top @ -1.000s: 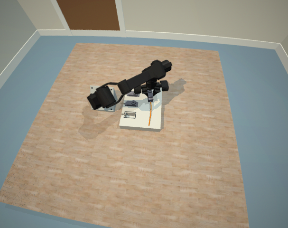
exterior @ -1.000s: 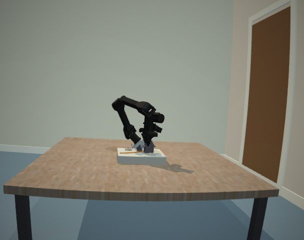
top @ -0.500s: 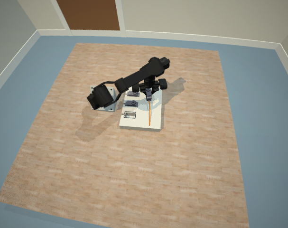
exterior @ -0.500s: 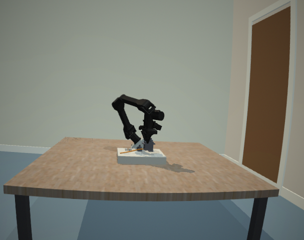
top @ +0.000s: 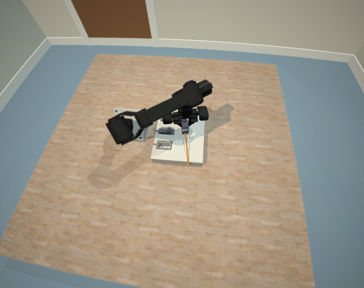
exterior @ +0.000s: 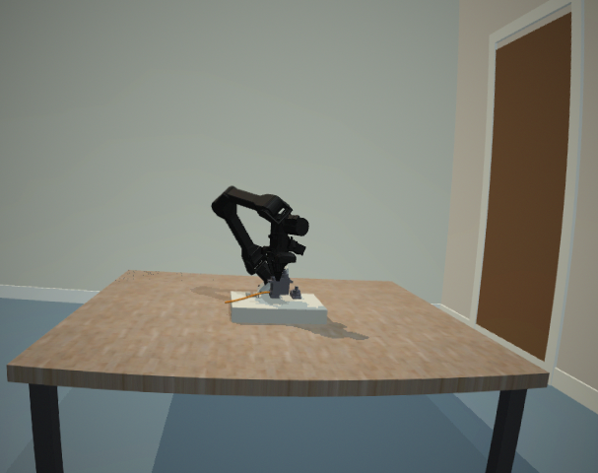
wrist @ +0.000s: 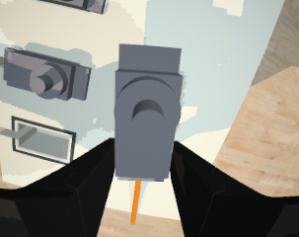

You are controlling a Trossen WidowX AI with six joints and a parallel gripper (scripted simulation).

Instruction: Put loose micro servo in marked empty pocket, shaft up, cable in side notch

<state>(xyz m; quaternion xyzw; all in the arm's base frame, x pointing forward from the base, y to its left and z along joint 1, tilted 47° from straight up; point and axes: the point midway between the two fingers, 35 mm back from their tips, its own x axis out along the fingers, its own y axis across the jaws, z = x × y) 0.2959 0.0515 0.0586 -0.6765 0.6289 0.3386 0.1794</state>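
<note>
The white deck lies 10 mm ahead of my gripper tip, 10 mm to the left of it and 100 mm below it.
</note>
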